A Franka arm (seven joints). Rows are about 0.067 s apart.
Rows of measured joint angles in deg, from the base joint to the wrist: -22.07 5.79 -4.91 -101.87 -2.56 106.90 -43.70; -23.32 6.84 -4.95 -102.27 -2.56 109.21 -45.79; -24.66 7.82 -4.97 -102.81 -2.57 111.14 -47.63; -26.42 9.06 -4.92 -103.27 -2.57 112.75 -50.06; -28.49 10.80 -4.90 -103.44 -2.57 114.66 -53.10; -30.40 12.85 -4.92 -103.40 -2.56 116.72 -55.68; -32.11 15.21 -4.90 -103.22 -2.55 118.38 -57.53; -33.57 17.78 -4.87 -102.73 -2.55 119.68 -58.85; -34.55 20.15 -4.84 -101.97 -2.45 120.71 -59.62; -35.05 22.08 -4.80 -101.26 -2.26 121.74 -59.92; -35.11 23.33 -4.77 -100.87 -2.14 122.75 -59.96; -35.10 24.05 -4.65 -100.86 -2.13 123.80 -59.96; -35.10 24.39 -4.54 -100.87 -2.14 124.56 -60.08; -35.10 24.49 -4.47 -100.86 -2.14 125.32 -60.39; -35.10 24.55 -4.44 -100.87 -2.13 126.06 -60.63
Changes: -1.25 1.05 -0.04 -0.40 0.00 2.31 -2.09; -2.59 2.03 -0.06 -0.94 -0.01 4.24 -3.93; -4.35 3.27 -0.01 -1.40 -0.01 5.85 -6.36; -6.42 5.01 0.01 -1.57 -0.01 7.76 -9.40; -8.33 7.06 -0.01 -1.53 0.00 9.82 -11.98; -10.04 9.42 0.01 -1.35 0.01 11.48 -13.83; -11.50 11.99 0.04 -0.86 0.01 12.78 -15.15; -12.48 14.36 0.07 -0.10 0.11 13.81 -15.92; -12.98 16.29 0.11 0.61 0.30 14.84 -16.22; -13.04 17.54 0.14 1.00 0.42 15.85 -16.26; -13.03 18.26 0.26 1.01 0.43 16.90 -16.26; -13.03 18.60 0.37 1.00 0.42 17.66 -16.38; -13.03 18.70 0.44 1.01 0.42 18.42 -16.69; -13.03 18.76 0.47 1.00 0.43 19.16 -16.93
